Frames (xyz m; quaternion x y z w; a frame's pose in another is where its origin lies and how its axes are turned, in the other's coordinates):
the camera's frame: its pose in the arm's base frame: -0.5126 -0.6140 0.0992 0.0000 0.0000 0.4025 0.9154
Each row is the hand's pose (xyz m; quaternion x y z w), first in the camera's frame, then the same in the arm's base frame.
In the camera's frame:
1: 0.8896 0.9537 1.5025 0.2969 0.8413 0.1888 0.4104
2: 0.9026 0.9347 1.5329 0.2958 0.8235 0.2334 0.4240
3: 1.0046 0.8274 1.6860 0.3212 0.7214 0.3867 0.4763
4: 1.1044 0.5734 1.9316 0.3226 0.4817 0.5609 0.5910
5: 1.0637 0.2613 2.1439 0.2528 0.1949 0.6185 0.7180
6: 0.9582 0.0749 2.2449 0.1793 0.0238 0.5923 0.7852
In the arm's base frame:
1: -0.6141 0.6862 1.6017 -0.0668 0.8896 0.3380 0.2997
2: -0.5913 0.6830 1.6321 -0.0607 0.8730 0.3843 0.2942
3: -0.4432 0.6856 1.7852 0.0037 0.7897 0.5457 0.2804
4: -0.1886 0.5875 2.0308 0.1014 0.5708 0.7513 0.3152
5: 0.0139 0.3465 2.2431 0.1530 0.2802 0.8552 0.4083
6: 0.0799 0.1428 2.3441 0.1545 0.0940 0.8582 0.4804

